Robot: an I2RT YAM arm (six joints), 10 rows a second.
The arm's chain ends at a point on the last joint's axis. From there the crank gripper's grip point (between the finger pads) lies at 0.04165 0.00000 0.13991 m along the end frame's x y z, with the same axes.
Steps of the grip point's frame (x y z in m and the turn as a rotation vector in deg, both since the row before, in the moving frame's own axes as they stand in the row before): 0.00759, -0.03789, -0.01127, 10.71, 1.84, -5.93; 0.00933, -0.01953, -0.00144, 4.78, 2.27, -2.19; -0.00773, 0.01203, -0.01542, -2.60, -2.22, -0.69; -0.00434, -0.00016, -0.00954, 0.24, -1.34, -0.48; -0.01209, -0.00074, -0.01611, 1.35, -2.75, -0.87; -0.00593, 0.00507, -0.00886, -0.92, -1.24, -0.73; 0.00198, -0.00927, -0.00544, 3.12, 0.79, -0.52; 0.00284, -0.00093, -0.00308, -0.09, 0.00, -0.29
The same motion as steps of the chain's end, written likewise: 0.00472, -0.00756, -0.00703, 10.71, 1.84, -5.93; 0.00408, -0.00625, 0.00087, 4.78, 2.27, -2.19; -0.00232, 0.00612, -0.01680, -2.60, -2.22, -0.69; -0.00105, 0.00076, -0.01047, 0.24, -1.34, -0.48; -0.00530, 0.00316, -0.01790, 1.35, -2.75, -0.87; -0.00290, 0.00333, -0.00971, -0.92, -1.24, -0.73; 0.00009, -0.00128, -0.00464, 3.12, 0.79, -0.52; 0.00284, -0.00094, -0.00308, -0.09, 0.00, -0.29
